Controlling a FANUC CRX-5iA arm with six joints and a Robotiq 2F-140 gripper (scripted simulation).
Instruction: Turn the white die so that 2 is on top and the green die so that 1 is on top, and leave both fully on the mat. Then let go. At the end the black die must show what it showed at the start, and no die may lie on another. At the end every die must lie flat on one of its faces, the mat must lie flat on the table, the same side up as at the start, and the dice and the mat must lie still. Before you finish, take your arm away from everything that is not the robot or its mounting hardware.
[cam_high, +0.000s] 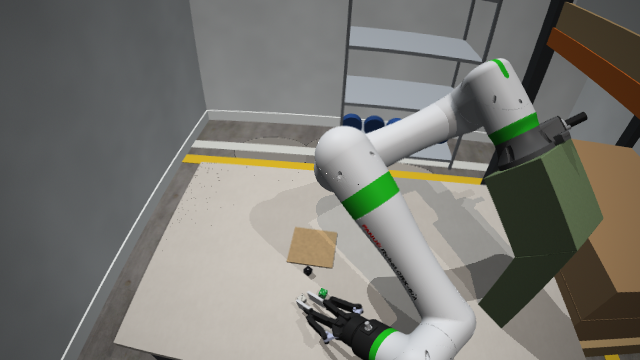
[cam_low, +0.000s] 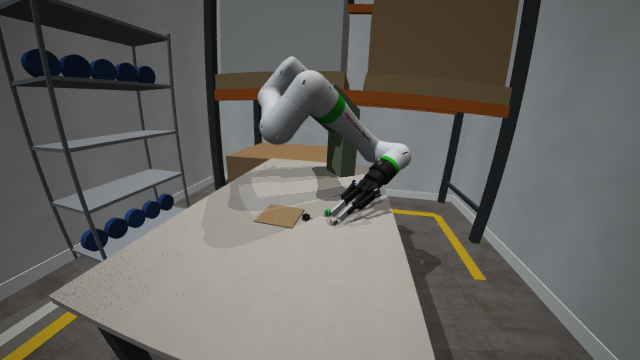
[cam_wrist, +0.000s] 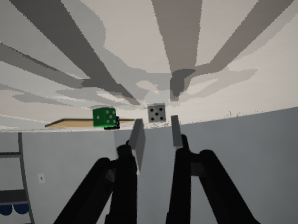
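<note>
Right now the white die is 3 cm to the right of my hand, 3 cm below it and 2 cm ahead of it. The rest, counted from my hand: mat 22 cm to the right, 4 cm below, 2 cm behind; then black die 12 cm to the right, 3 cm below; then green die 5 cm to the right, 4 cm behind, 3 cm below.
</note>
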